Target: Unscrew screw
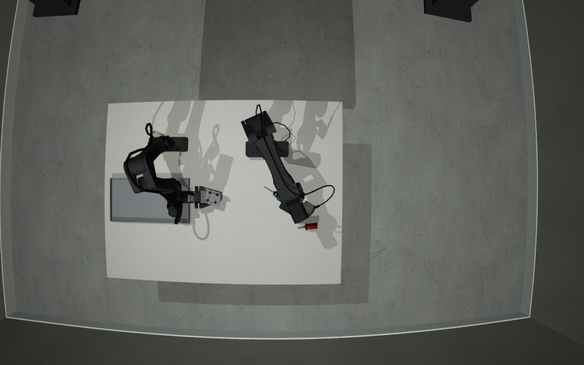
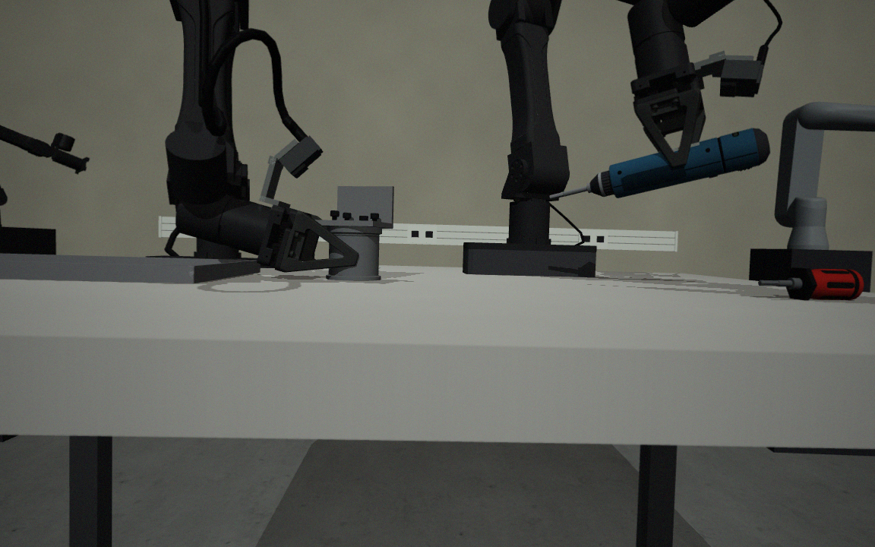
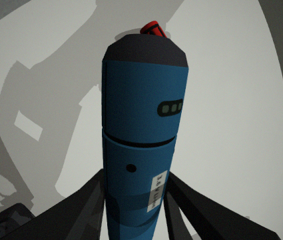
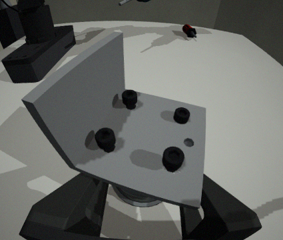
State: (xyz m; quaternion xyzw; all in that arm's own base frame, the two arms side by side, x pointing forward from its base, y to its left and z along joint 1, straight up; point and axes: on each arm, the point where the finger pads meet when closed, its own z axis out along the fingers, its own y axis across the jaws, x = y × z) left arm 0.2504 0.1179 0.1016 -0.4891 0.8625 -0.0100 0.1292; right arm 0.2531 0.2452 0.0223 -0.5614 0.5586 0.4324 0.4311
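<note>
My right hand is right at the joint module. Also, from my right hand: flat grey plate (4 cm ahead, 34 cm to the right, 2 cm below); then grey l-shaped bracket (5 cm above); then screwdriver bit (6 cm behind, 25 cm to the left, 8 cm above).
</note>
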